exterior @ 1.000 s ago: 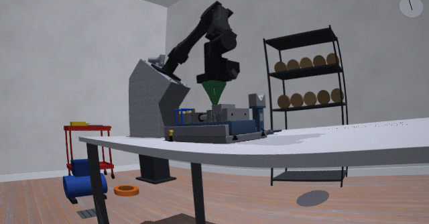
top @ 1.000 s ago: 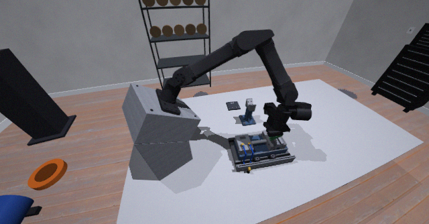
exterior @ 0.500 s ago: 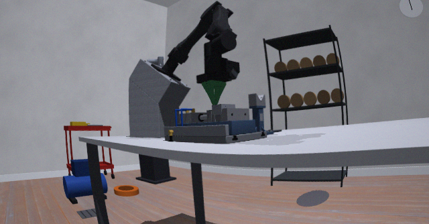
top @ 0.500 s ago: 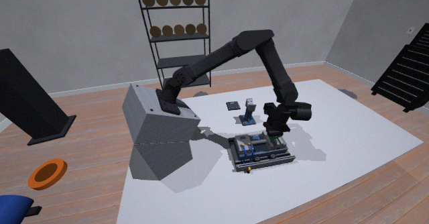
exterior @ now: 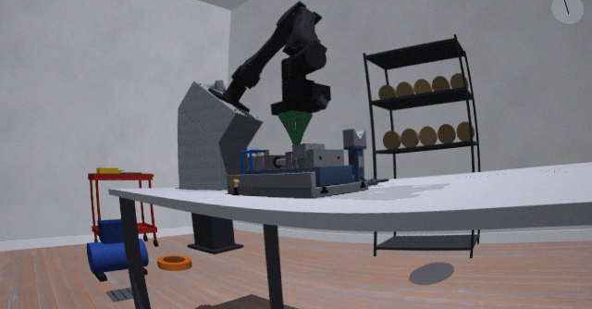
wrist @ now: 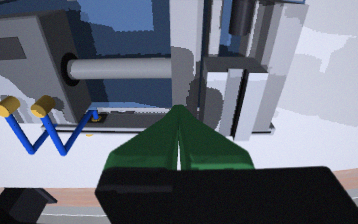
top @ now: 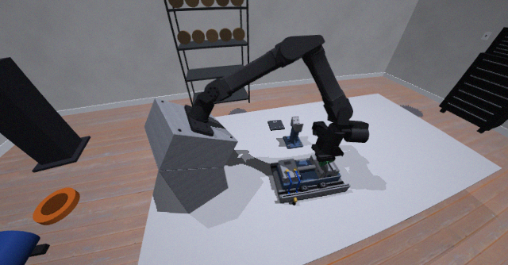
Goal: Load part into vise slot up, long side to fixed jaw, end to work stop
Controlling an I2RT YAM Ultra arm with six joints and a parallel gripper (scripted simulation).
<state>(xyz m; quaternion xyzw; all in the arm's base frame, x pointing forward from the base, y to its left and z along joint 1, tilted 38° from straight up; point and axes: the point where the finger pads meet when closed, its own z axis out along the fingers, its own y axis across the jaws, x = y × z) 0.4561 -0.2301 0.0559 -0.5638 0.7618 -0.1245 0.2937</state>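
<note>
My gripper is now 4 cm short of the part, 1 cm to the left of it and 2 cm above it. The rest, counted from my hand: cylinder rod (4 cm behind, 3 cm to the left, 4 cm below); work stop (5 cm ahead, 5 cm to the left, 3 cm below); moving jaw (1 cm ahead, 2 cm to the left, 4 cm below).
</note>
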